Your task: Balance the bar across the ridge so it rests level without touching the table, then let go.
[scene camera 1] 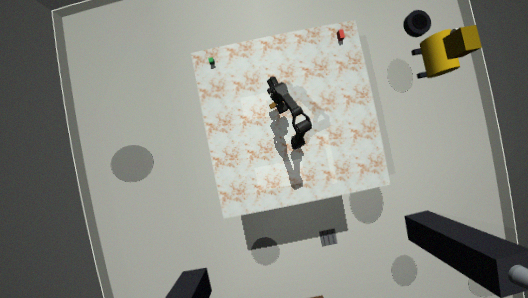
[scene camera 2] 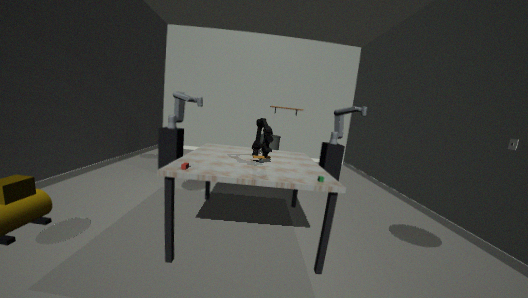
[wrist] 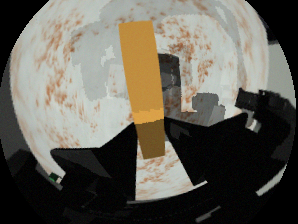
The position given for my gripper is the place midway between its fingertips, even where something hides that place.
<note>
My gripper (wrist: 149, 122) carries an orange bar (wrist: 142, 73).
</note>
